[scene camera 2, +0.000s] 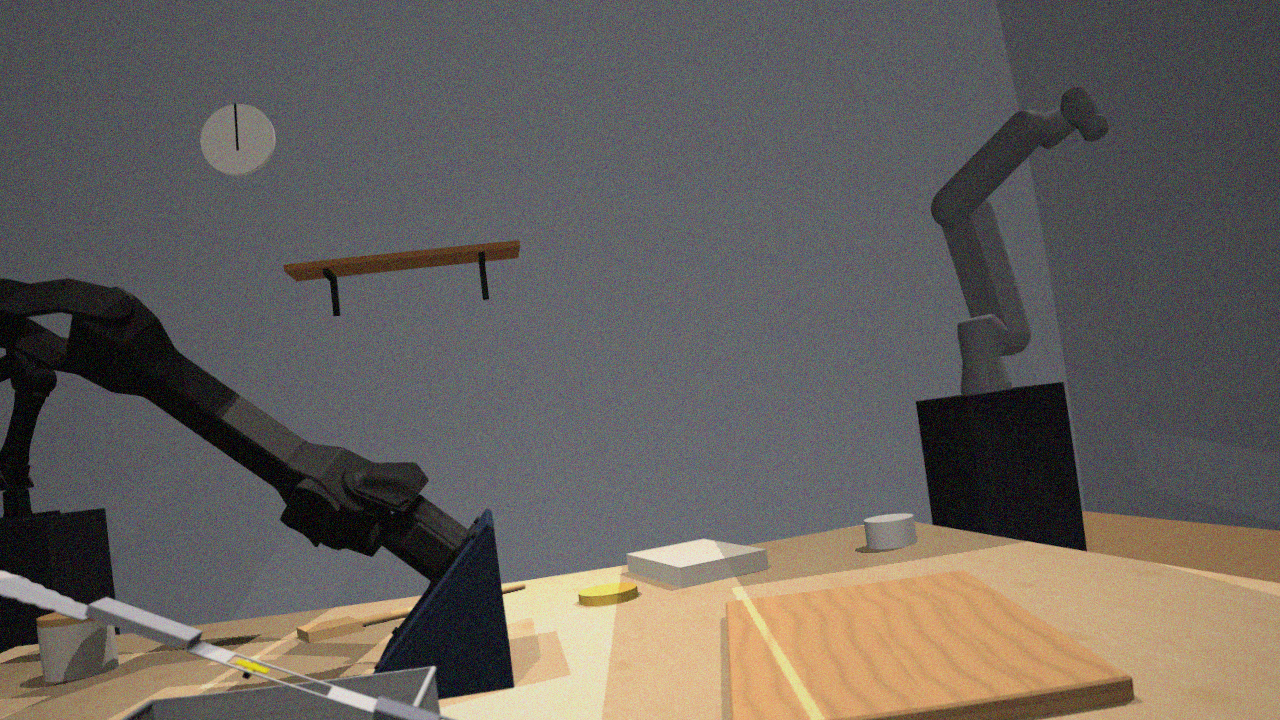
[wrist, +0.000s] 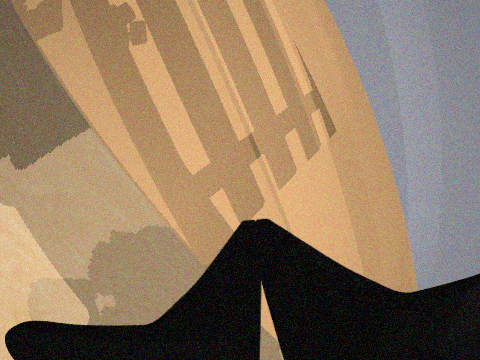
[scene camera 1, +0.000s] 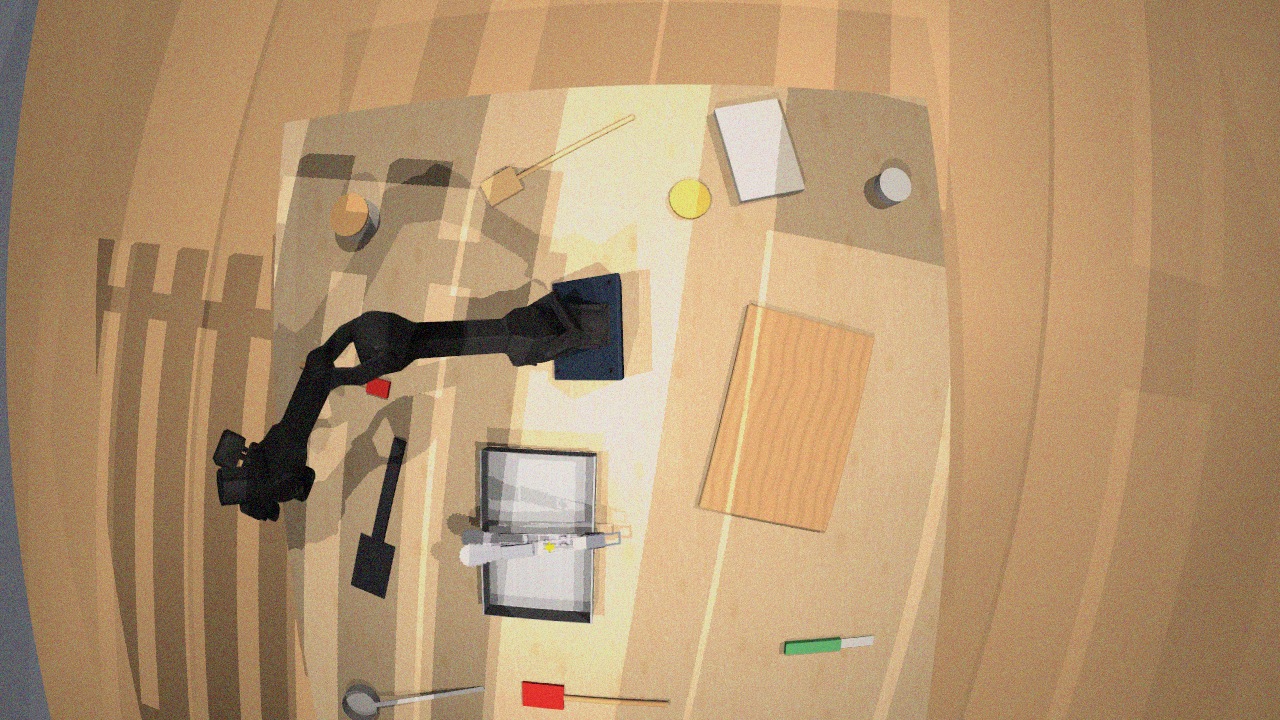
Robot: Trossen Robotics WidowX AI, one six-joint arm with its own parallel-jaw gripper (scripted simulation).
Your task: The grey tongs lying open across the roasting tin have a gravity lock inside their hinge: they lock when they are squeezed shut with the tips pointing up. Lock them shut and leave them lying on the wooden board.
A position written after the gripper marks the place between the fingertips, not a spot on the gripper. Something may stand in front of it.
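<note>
The gripper (scene camera 1: 255, 455), which is also there in the wrist view (wrist: 255, 232), is shut and holds nothing. There's a white block (scene camera 1: 760, 155), and you get the white block in scene camera 2 (scene camera 2: 683, 565) as well, but in the wrist view the white block is out of frame. A green-handled tool (scene camera 1: 806, 646) is there too, though in scene camera 2 the green-handled tool is out of frame. A yellow disc (scene camera 1: 689, 199) can also be seen in scene camera 2 (scene camera 2: 608, 594). Then there's a wooden board (scene camera 2: 946, 639), plus a roasting tin (scene camera 1: 532, 491).
</note>
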